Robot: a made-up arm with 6 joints.
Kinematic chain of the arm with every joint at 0, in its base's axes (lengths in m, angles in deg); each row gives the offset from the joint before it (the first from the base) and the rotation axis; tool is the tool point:
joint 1: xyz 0 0 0.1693 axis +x
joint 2: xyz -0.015 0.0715 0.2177 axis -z
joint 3: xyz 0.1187 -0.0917 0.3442 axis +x
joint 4: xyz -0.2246 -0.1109 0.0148 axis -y
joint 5: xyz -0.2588 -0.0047 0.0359 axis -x
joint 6: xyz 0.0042 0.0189 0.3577 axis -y
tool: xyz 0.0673 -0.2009 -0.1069
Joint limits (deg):
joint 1: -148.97..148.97
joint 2: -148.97..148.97
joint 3: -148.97..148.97
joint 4: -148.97..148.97
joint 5: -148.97..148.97
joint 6: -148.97..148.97
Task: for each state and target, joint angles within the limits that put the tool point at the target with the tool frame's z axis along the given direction. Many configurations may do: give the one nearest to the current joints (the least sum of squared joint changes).
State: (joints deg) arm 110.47 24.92 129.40 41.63 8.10 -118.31
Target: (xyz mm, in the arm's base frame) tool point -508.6 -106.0 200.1 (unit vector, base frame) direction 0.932 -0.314 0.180
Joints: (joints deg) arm 100.33 -8.78 148.97 1.48 -12.29 -108.33
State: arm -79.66 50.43 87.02 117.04 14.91 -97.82
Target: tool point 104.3 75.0 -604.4 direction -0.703 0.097 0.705
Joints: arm -120.28 59.85 94.70 105.09 22.98 -119.78
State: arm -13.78 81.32 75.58 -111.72 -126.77 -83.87
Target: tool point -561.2 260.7 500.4 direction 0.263 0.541 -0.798
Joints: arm -28.41 75.04 84.38 -124.89 -129.56 -59.08
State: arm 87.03 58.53 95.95 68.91 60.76 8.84
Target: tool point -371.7 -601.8 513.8 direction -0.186 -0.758 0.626
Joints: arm 98.75 55.10 86.78 71.26 48.21 26.45
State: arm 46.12 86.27 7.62 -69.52 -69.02 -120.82
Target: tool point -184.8 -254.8 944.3 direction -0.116 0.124 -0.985
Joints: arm 81.65 116.33 30.21 -24.04 -95.32 -98.27
